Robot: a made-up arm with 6 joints. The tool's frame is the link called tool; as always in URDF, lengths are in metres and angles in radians.
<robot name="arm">
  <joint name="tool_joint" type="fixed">
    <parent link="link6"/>
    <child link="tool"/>
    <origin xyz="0 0 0" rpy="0 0 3.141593"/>
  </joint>
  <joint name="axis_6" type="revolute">
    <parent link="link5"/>
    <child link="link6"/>
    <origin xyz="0.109 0.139 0" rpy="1.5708 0 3.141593"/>
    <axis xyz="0 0 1"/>
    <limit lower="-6.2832" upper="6.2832" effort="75" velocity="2.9"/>
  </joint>
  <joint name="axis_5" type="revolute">
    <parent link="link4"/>
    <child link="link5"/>
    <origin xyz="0 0 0" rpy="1.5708 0 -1.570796"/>
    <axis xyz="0 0 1"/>
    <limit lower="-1.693" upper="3.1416" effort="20" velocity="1.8"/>
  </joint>
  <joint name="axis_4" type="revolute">
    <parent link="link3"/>
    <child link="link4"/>
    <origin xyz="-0.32 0.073 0" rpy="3.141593 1.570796 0"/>
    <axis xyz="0 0 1"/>
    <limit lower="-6.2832" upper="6.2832" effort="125" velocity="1.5"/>
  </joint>
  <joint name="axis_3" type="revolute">
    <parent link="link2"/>
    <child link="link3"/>
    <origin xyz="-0.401 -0.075 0" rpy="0 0 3.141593"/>
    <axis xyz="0 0 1"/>
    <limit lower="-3.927" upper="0.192" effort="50" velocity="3"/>
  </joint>
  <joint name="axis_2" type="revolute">
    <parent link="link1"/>
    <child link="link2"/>
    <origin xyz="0 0 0" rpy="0 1.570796 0"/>
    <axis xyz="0 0 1"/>
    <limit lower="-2.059" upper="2.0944" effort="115" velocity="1.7"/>
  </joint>
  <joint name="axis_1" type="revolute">
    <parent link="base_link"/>
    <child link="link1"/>
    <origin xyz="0 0 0.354" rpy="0 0 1.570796"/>
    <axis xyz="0 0 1"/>
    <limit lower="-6.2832" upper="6.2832" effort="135" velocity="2.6"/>
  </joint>
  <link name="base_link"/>
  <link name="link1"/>
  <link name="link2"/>
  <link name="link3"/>
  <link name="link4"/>
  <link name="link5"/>
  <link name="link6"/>
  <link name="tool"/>
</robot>
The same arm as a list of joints. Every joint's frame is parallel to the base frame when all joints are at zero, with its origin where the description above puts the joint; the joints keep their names.
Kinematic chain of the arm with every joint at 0, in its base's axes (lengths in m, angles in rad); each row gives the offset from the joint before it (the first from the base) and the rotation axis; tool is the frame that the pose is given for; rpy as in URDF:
axis_1: xyz 0 0 0.354 axis +z
axis_2: xyz 0 0 0 axis +y
axis_3: xyz 0.075 0 0.401 axis +y
axis_4: xyz 0.073 0 -0.32 axis -z
axis_5: xyz 0 0 0 axis +y
axis_6: xyz 0.109 0 -0.139 axis -z
tool: xyz 0 0 0 rpy 3.1416 0 0
Joint limits (rad, base to tool): -6.2832..6.2832 -2.059..2.0944 -3.927..0.192 -6.2832..6.2832 -1.693..3.1416 -6.2832..6.2832

